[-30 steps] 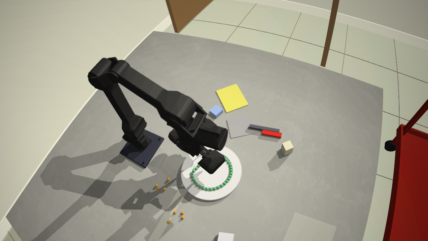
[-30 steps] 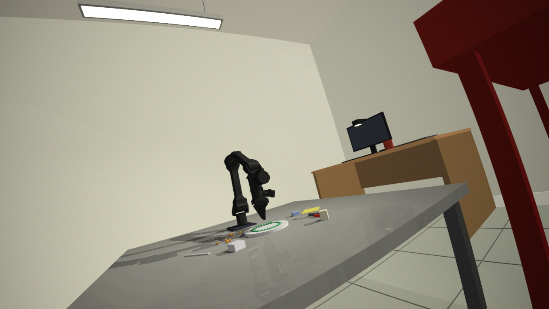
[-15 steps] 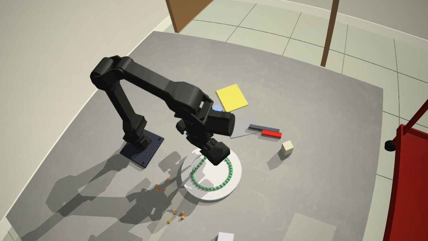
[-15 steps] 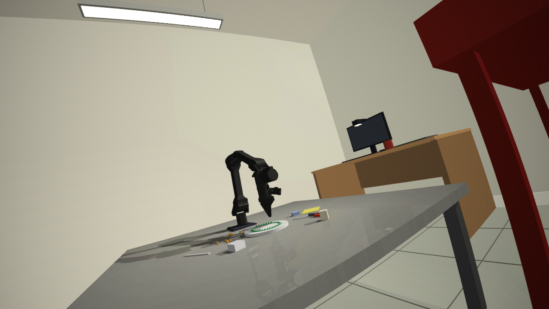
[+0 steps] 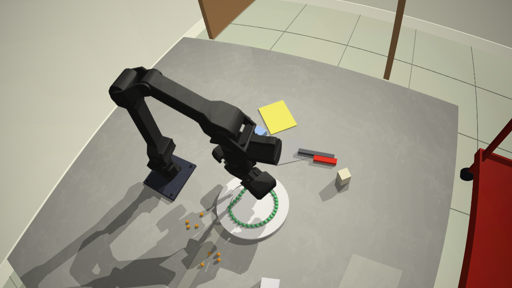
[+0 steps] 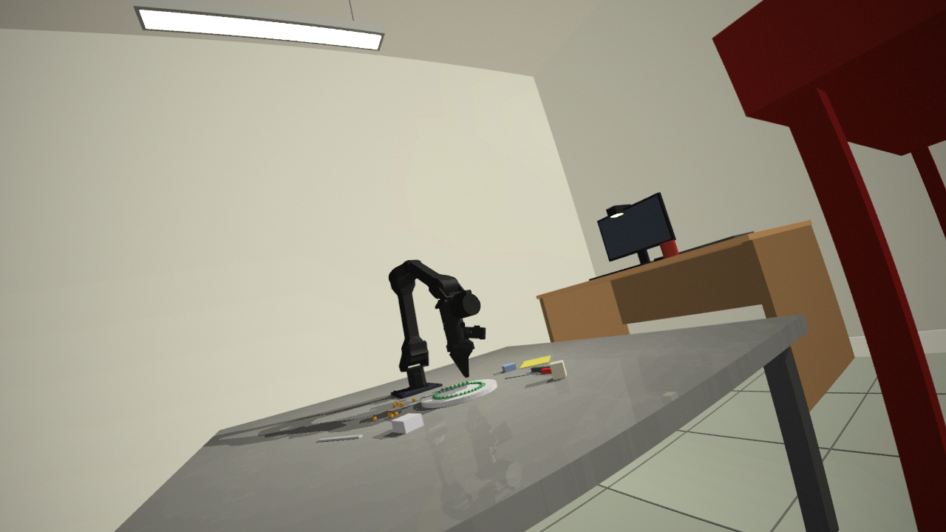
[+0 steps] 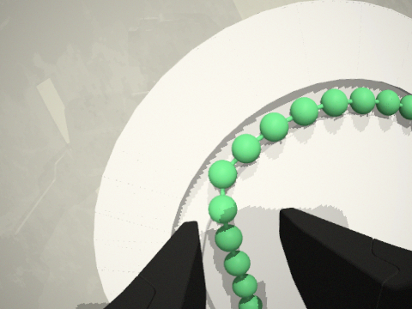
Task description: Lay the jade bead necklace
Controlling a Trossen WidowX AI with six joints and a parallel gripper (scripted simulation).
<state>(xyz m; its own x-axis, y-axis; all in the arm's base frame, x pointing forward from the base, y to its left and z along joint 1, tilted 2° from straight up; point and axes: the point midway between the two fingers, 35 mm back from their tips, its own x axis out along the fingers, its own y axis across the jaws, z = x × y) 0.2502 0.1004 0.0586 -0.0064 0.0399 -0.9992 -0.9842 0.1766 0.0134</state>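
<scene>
Right now my gripper tip is 4 cm short of the inner disc, 4 cm to the left of it and 2 cm above it. From my gripper tip the other things lie so: blue cube: 9 cm behind, 16 cm to the left, 2 cm below; then grey sheet: 2 cm ahead, 17 cm to the left, 3 cm below; then bead board: 4 cm ahead, 4 cm to the right, 3 cm below.
</scene>
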